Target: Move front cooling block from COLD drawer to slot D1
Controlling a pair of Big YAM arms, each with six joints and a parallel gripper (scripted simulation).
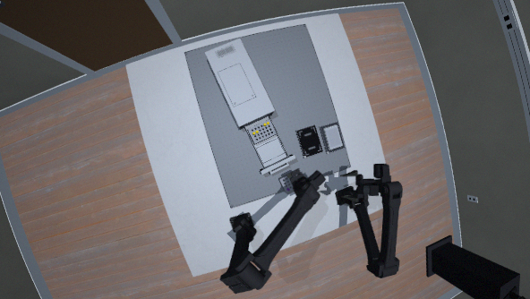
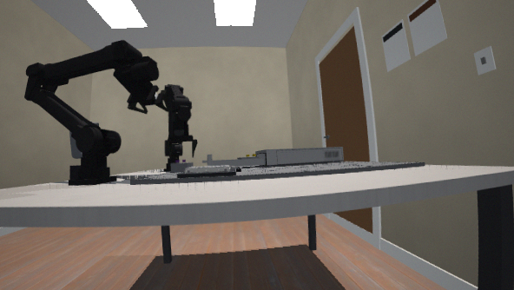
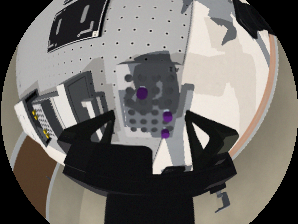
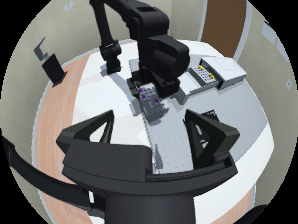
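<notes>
My right gripper is now 23 cm short of the deck slot D1, 4 cm to the right of it and 24 cm above it. Round my right hand: pale plate (22 cm ahead, 11 cm to the right, 22 cm below); then drawer (26 cm ahead, 28 cm to the left, 20 cm below); then deck slot D2 (22 cm ahead, 11 cm to the right, 24 cm below).
</notes>
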